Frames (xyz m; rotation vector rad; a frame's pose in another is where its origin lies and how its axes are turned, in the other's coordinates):
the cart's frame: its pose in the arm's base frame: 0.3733 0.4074 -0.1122 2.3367 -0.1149 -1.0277
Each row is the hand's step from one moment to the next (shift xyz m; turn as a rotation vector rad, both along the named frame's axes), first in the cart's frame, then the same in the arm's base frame.
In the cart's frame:
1: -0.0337 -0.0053 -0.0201 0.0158 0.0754 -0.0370
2: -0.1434 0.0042 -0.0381 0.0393 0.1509 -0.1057
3: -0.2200 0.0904 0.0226 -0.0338 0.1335 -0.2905
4: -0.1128 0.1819 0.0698 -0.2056 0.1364 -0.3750
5: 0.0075 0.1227 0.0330 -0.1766 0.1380 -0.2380
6: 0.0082 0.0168 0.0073 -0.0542 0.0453 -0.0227
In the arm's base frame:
1: -0.0103 0.0239 0.0298 0.0480 -0.0497 0.0502
2: -0.0731 0.0572 0.1158 0.1236 -0.0869 0.1125
3: -0.1565 -0.0201 0.1794 0.1991 0.0367 0.2498
4: -0.1010 -0.1502 0.1339 0.1383 0.1254 0.4082
5: 0.0002 -0.1196 0.0436 0.0631 0.0507 0.3167
6: 0.0031 -0.0198 -0.0002 -0.0154 -0.0107 0.0718

